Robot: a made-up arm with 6 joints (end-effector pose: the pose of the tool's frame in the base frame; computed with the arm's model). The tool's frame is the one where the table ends.
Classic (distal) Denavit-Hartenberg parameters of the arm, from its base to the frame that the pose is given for. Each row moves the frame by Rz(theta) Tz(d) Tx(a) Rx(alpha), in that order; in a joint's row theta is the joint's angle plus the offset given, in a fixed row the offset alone. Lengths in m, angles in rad.
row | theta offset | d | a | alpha
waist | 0 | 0.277 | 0 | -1.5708
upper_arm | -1.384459 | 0 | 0.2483 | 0
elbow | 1.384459 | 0 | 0.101 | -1.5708
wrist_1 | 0 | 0.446 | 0 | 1.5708
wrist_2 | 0 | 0 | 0.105 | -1.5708
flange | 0 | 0.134 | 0 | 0
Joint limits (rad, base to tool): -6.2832..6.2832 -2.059..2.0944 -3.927..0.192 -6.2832..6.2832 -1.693..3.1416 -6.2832..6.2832
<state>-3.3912 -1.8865 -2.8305 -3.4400 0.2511 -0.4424</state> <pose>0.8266 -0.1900 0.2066 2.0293 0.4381 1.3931</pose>
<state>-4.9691 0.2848 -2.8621 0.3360 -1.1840 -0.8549</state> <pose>0.0802 0.0930 0.9723 0.0713 0.8569 -2.3411</pose>
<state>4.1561 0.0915 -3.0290 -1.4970 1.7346 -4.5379</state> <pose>-0.1724 0.0048 1.0508 -1.5463 -0.9327 0.7398</pose>
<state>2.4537 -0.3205 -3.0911 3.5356 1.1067 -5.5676</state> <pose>0.2923 -0.2040 1.0563 -1.4820 0.9599 -2.1221</pose>
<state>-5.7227 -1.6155 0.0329 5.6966 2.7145 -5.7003</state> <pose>0.1478 -0.0060 0.2916 1.9657 -0.4070 -0.7331</pose>
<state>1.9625 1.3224 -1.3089 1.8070 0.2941 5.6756</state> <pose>-0.0691 0.3244 -0.3134 -2.8389 -1.1358 0.4410</pose>
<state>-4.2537 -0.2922 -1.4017 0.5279 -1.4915 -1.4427</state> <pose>-0.0668 0.2967 0.7890 -0.6874 -0.0579 -2.4270</pose>
